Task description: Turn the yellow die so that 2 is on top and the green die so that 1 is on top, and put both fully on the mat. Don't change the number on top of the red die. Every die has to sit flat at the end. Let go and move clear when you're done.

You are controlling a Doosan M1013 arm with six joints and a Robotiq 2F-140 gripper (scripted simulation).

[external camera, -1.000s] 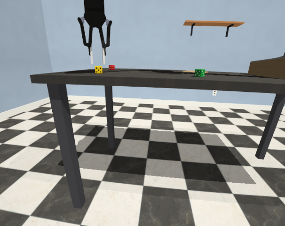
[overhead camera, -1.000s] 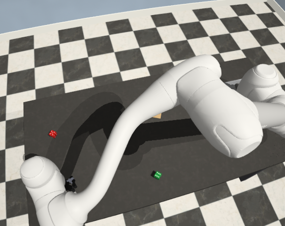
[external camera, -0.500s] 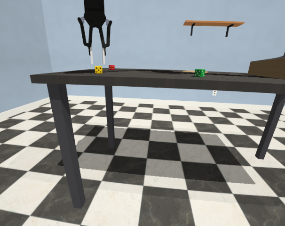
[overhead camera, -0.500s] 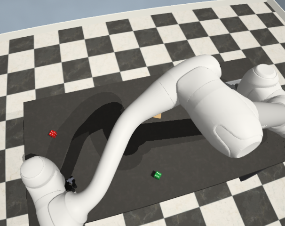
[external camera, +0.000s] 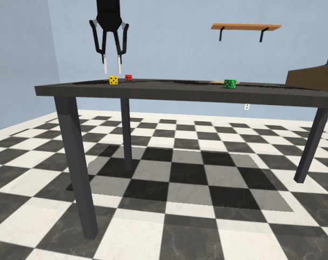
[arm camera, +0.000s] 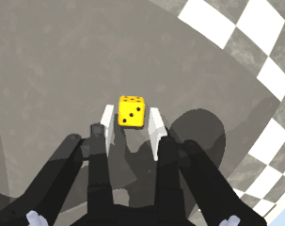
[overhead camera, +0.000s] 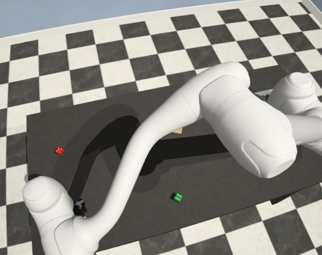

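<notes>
The yellow die is 60 mm below my hand. Round my hand: tan mat: 470 mm behind, 440 mm to the right, 70 mm below; red die: 340 mm to the right, 90 mm ahead, 60 mm below; green die: 430 mm behind, 60 mm below, 30 mm to the right.
</notes>
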